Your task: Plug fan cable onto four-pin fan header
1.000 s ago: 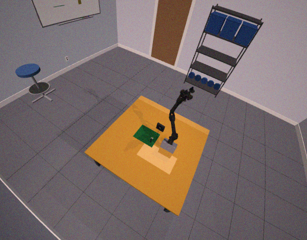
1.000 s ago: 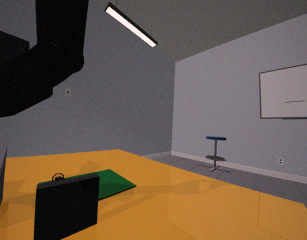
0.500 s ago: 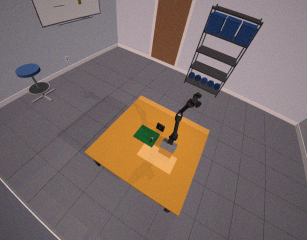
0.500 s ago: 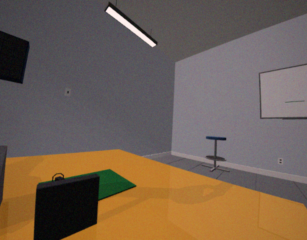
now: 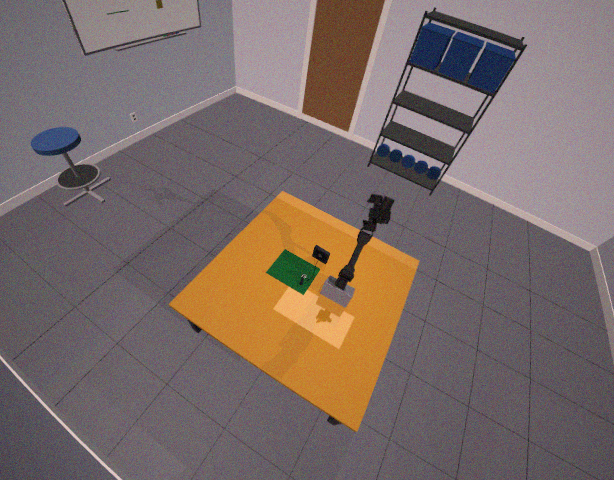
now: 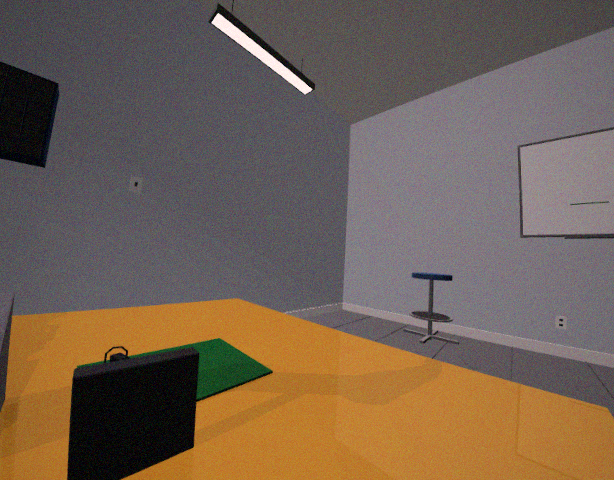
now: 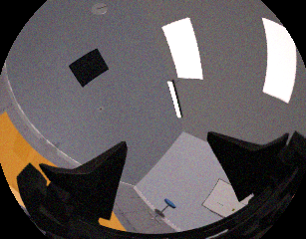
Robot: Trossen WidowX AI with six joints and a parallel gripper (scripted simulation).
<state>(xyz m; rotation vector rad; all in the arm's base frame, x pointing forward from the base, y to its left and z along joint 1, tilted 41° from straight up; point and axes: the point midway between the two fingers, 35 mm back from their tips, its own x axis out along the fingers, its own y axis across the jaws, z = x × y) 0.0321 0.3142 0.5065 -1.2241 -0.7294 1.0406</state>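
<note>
The dark fan plug lies 710 mm below my gripper tip, 190 mm ahead of it and 120 mm to the left of it. Round my gripper tip: black fan 670 mm below, 180 mm ahead, 110 mm to the right; then green board 740 mm below, 280 mm ahead, 70 mm to the left.
</note>
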